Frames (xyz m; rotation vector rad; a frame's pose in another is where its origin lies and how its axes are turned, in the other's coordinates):
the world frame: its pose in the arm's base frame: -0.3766 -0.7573 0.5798 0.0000 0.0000 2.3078
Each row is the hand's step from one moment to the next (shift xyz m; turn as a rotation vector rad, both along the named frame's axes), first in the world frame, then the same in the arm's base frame.
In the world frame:
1: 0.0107 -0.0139 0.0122 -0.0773 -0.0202 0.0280
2: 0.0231 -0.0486 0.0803 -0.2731 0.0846 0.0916
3: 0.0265 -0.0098 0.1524 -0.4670 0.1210 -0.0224
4: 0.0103 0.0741 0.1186 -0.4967 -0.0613 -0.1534
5: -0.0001 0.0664 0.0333 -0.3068 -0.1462 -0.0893
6: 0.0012 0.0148 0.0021 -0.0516 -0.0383 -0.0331
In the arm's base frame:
1: 0.0031 0.0173 0.0122 0.0669 -0.0437 0.0280
2: 0.0205 0.0498 0.0803 0.1209 -0.2591 0.0916
3: -0.0106 0.0262 0.1524 0.2243 -0.4271 -0.0224
4: -0.0618 -0.0422 0.1186 0.3792 -0.3266 -0.1534
5: -0.0491 -0.0447 0.0333 0.3145 -0.1289 -0.0893
6: -0.0118 -0.0091 0.0021 0.0630 -0.0125 -0.0331

